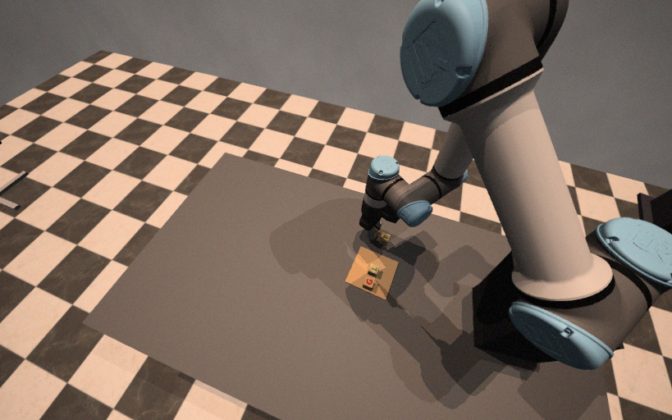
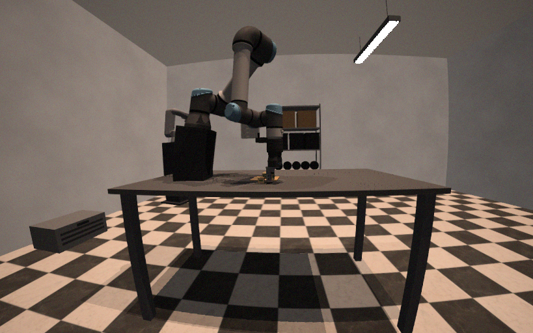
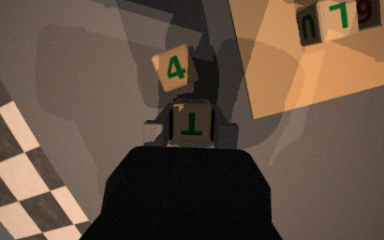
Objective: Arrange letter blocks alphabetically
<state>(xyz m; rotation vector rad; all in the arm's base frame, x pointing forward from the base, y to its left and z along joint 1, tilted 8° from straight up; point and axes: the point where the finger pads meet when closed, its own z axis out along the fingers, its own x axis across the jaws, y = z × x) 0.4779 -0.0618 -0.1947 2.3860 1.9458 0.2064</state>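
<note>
Right now the orange mat is 120 mm to the left of my hand, 60 mm behind it and 30 mm below it.
</note>
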